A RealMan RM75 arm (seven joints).
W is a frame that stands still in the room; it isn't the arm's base.
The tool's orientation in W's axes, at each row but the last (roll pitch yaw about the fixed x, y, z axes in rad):
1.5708 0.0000 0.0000
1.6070 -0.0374 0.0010
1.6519 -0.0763 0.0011
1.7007 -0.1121 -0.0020
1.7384 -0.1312 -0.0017
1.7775 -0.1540 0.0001
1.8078 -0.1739 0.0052
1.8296 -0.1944 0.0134
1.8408 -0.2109 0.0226
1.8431 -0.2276 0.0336
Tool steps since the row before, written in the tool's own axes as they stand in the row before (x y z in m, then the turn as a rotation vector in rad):
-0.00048 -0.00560 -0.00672 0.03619 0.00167 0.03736
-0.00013 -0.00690 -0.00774 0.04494 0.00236 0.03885
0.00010 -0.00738 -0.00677 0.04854 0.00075 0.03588
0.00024 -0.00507 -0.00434 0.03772 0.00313 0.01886
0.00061 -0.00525 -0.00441 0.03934 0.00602 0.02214
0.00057 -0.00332 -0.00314 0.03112 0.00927 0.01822
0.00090 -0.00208 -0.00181 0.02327 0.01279 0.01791
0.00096 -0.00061 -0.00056 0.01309 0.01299 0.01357
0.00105 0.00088 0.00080 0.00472 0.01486 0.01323
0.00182 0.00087 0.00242 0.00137 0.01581 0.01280
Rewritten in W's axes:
-0.00048 0.00672 -0.00560 0.03619 -0.03736 0.00167
0.00011 0.00798 -0.00662 0.04491 -0.03887 0.00263
0.00061 0.00735 -0.00678 0.04860 -0.03577 0.00155
0.00075 0.00496 -0.00441 0.03737 -0.01918 0.00488
0.00119 0.00522 -0.00432 0.03867 -0.02290 0.00737
0.00096 0.00375 -0.00249 0.02994 -0.01973 0.01004
0.00115 0.00225 -0.00142 0.02160 -0.02030 0.01213
0.00102 0.00071 -0.00025 0.01131 -0.01629 0.01144
0.00092 -0.00099 0.00084 0.00273 -0.01666 0.01154
0.00182 -0.00251 0.00059 -0.00077 -0.01662 0.01179

